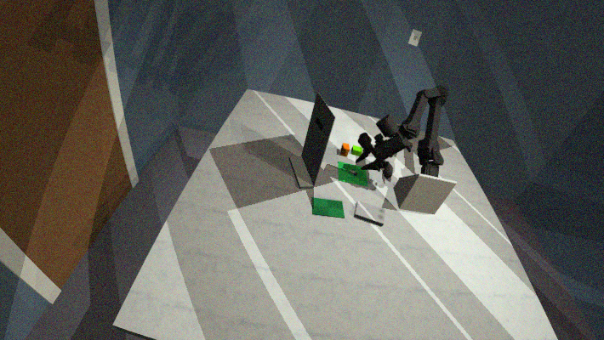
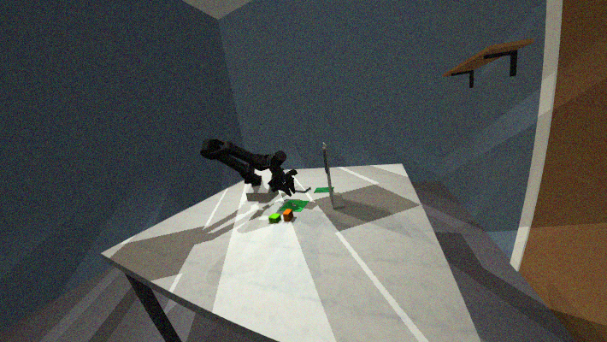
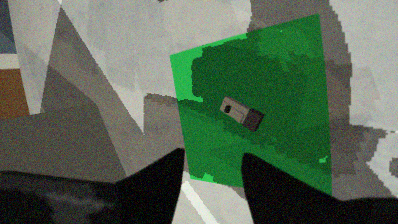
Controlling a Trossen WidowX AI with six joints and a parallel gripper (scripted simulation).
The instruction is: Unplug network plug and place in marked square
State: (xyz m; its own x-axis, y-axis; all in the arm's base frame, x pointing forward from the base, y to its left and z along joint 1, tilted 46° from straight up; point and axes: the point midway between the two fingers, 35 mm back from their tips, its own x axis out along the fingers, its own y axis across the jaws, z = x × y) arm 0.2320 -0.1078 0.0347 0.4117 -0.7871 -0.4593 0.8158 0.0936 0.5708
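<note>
My gripper tip is 20 mm to the left of the network plug and 50 mm above it. The rest, counted from my gripper tip: socket panel (200 mm ahead, 10 mm to the left, 80 mm above); bright green square (10 mm to the right, 50 mm below).
</note>
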